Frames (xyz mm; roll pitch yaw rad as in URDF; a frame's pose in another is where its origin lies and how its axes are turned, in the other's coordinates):
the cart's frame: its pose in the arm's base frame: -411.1 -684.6 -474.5 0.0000 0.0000 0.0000
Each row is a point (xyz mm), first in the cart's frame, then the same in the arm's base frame.
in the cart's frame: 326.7 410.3 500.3
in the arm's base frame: -84.4 -274.3 25.8
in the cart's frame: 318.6 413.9 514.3
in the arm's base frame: -92.5 -270.7 39.8
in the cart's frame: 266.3 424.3 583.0
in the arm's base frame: -144.8 -260.3 108.5
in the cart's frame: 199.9 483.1 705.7
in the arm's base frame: -211.2 -201.5 231.2
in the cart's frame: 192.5 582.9 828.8
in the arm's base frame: -218.6 -101.7 354.3
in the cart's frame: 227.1 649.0 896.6
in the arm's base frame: -184.0 -35.6 422.1
